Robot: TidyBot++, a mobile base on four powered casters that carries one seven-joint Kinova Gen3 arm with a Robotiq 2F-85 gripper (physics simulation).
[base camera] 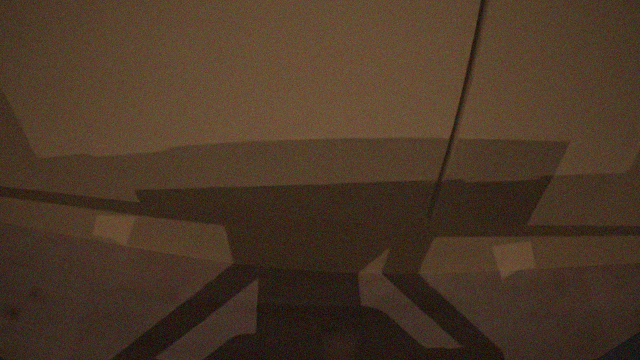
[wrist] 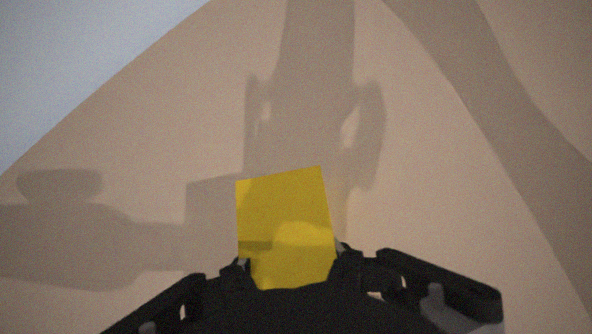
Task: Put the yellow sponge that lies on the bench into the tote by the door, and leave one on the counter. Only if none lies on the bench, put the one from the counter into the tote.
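Observation:
A yellow sponge is between the fingers of my gripper in the lower middle of the wrist view. The fingers are shut on its two sides, and the dark gripper body hides its near end. The sponge is over a pale tan top; whether it touches that top is hard to tell. The frames do not show whether this top is the bench or the counter. The tote does not show in either view.
A blue-grey area lies beyond the top's slanting edge at the upper left of the wrist view. Shadows of the arm and gripper fall on the top. In the dim base camera view, a tan upright panel with a thin dark seam stands ahead, above the floor.

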